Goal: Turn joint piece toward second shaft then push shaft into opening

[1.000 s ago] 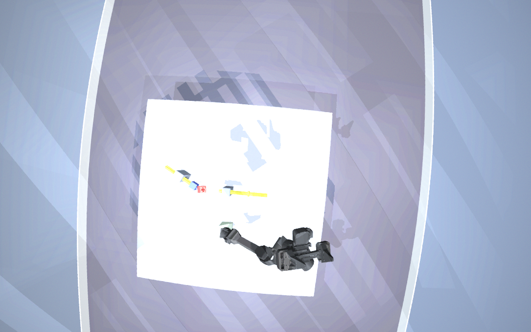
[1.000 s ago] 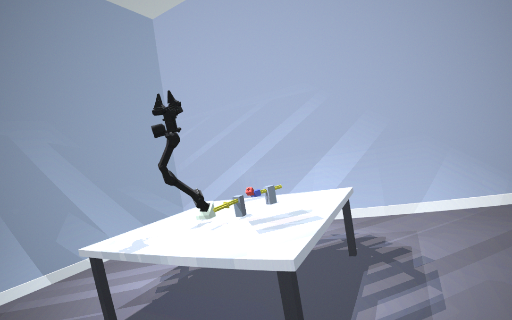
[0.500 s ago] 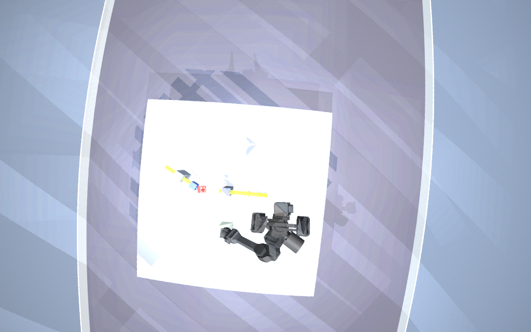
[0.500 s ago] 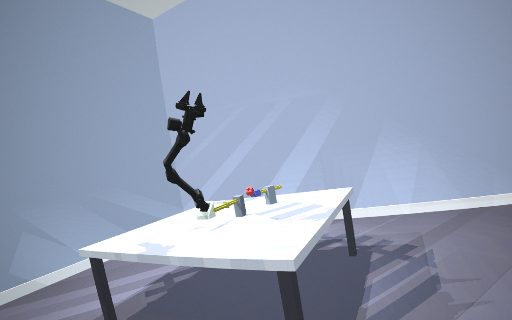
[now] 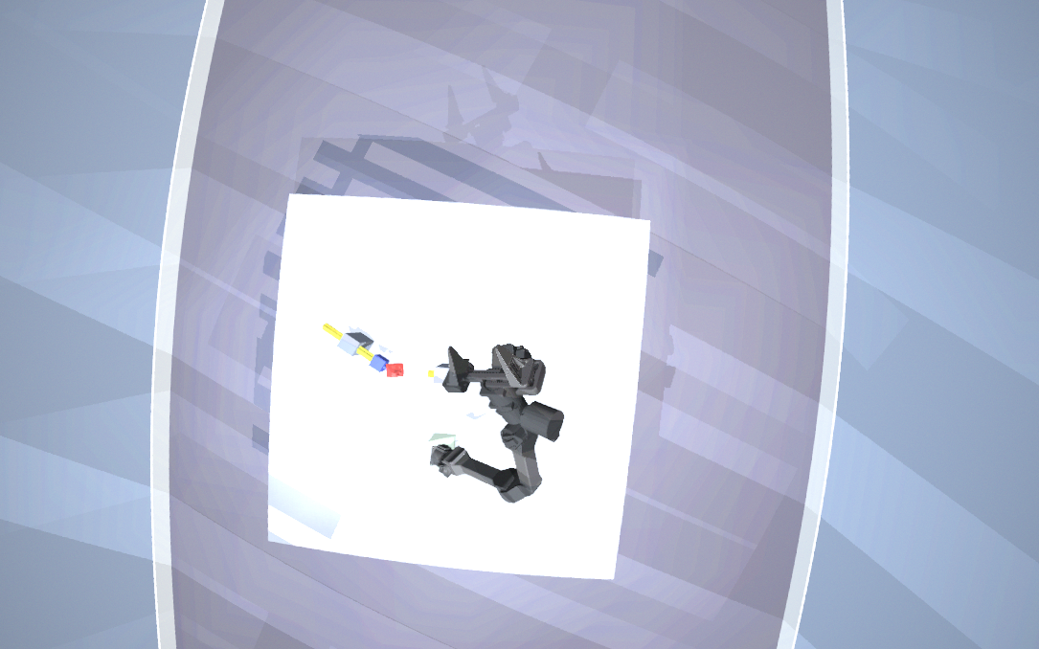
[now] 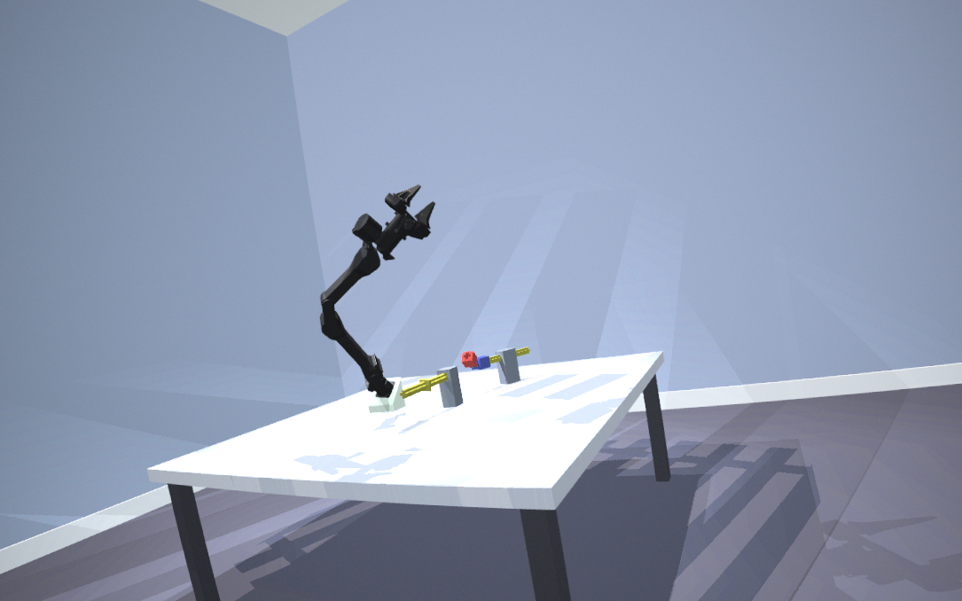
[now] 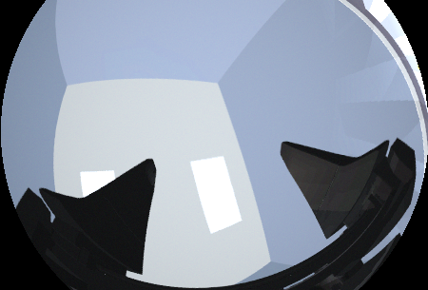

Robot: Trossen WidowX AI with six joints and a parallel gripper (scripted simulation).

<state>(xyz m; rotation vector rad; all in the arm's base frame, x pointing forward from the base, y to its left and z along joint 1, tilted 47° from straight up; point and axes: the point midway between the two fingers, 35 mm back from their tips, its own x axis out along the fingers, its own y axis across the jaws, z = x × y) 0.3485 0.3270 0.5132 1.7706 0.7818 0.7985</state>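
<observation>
Right now the red square joint piece is 15 cm behind my gripper tip, 30 cm to the left of it and 53 cm below it.
</observation>
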